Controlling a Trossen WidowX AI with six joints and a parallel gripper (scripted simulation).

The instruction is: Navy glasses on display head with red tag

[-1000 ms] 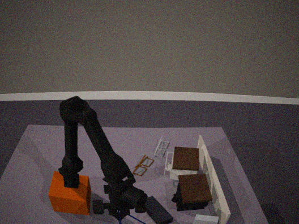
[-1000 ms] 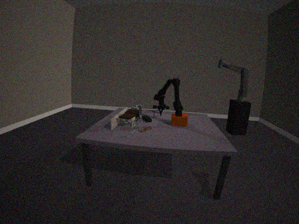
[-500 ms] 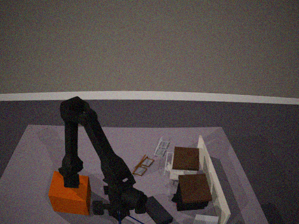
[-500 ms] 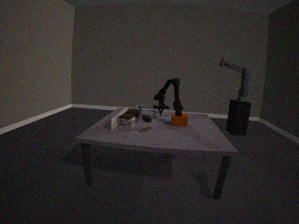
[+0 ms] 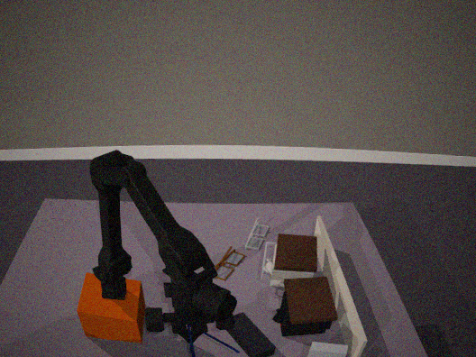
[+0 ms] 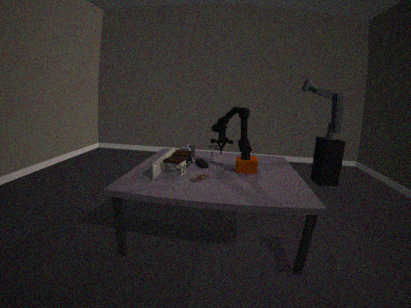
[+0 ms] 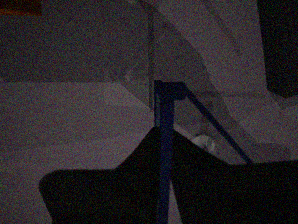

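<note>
The dark flat object lies 160 mm ahead of my gripper tip, 90 mm below it and 80 mm to the left of it. Also, from my gripper tip: pale upright panel 440 mm ahead, 220 mm to the left, 50 mm below.
</note>
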